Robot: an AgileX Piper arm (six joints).
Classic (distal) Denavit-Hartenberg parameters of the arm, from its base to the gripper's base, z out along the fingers. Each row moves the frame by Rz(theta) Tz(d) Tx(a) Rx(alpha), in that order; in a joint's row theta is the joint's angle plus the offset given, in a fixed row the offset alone. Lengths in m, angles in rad.
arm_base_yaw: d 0.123; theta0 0; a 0; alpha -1.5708
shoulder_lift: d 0; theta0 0.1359; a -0.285; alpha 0
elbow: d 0; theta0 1.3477; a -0.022; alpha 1.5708
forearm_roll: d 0.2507; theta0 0; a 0; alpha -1.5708
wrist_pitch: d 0; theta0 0; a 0; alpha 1.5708
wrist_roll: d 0.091; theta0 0; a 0; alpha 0
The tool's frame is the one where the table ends.
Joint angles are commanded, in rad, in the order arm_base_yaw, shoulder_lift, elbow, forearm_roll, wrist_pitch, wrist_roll. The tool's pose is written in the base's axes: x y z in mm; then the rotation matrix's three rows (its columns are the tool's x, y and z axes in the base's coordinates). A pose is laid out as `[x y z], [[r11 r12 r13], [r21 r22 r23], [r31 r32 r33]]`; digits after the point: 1 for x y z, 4 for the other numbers.
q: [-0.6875, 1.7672, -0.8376, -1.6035, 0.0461, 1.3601]
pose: [257.7 -217.0 152.2], [[-0.7175 0.4995 0.4855], [0.2776 0.8443 -0.4583], [-0.6389 -0.1940 -0.7444]]
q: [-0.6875, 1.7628, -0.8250, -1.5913, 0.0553, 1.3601]
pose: [254.7 -215.6 150.6], [[-0.7166 0.5112 0.4745], [0.2923 0.8378 -0.4612], [-0.6333 -0.1917 -0.7498]]
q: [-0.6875, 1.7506, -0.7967, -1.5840, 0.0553, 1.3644]
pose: [249.1 -211.0 147.9], [[-0.7186 0.5172 0.4649], [0.3086 0.8363 -0.4533], [-0.6232 -0.1822 -0.7606]]
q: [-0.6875, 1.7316, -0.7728, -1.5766, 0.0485, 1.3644]
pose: [244.5 -206.5 148.3], [[-0.7167 0.5187 0.4662], [0.3163 0.8375 -0.4456], [-0.6216 -0.1719 -0.7643]]
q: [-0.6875, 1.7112, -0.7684, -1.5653, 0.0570, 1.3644]
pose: [242.7 -206.0 153.7], [[-0.7041 0.5327 0.4696], [0.3204 0.8285 -0.4594], [-0.6338 -0.1730 -0.7539]]
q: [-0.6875, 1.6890, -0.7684, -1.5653, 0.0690, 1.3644]
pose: [241.4 -206.3 160.8], [[-0.6942 0.5413 0.4744], [0.3125 0.8204 -0.4788], [-0.6484 -0.1841 -0.7387]]
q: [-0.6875, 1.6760, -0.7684, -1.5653, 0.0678, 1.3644]
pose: [241.1 -205.9 165.0], [[-0.6876 0.5426 0.4826], [0.3070 0.8195 -0.4840], [-0.6581 -0.1846 -0.7300]]
